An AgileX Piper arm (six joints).
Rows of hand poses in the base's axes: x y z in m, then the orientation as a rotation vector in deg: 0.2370 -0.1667 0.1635 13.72 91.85 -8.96; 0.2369 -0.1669 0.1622 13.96 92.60 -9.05; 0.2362 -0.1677 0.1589 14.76 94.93 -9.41; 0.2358 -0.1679 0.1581 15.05 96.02 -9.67; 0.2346 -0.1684 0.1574 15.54 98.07 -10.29; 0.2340 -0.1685 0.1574 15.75 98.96 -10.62; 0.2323 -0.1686 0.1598 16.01 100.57 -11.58; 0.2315 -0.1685 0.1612 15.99 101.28 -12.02
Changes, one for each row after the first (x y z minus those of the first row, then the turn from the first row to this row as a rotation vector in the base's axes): -0.0001 -0.0002 -0.0013 0.18 0.75 -0.17; -0.0008 -0.0010 -0.0046 0.72 3.10 -0.76; -0.0012 -0.0012 -0.0054 0.87 4.21 -1.04; -0.0024 -0.0017 -0.0061 1.02 6.31 -1.61; -0.0030 -0.0018 -0.0061 1.05 7.24 -1.89; -0.0047 -0.0019 -0.0037 0.81 8.96 -2.54; -0.0055 -0.0018 -0.0023 0.61 9.72 -2.75
